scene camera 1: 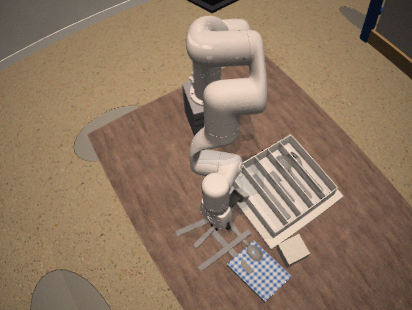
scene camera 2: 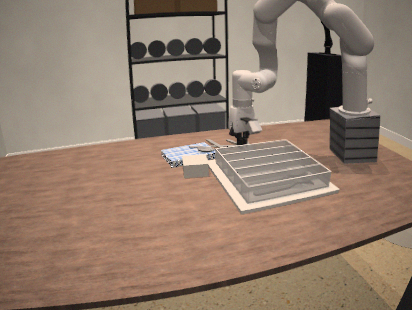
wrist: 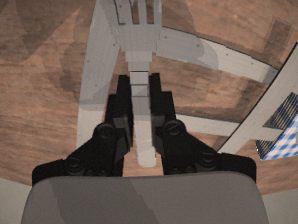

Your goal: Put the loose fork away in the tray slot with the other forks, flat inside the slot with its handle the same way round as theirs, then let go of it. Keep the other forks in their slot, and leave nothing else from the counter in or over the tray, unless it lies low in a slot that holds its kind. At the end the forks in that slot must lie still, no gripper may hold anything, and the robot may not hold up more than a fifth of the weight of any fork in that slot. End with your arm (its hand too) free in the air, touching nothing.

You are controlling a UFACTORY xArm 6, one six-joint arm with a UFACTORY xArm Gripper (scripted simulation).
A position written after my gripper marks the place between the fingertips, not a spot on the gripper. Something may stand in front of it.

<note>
I see my gripper [scene camera 2: 241, 147].
My gripper also shows in the wrist view [wrist: 140, 90].
</note>
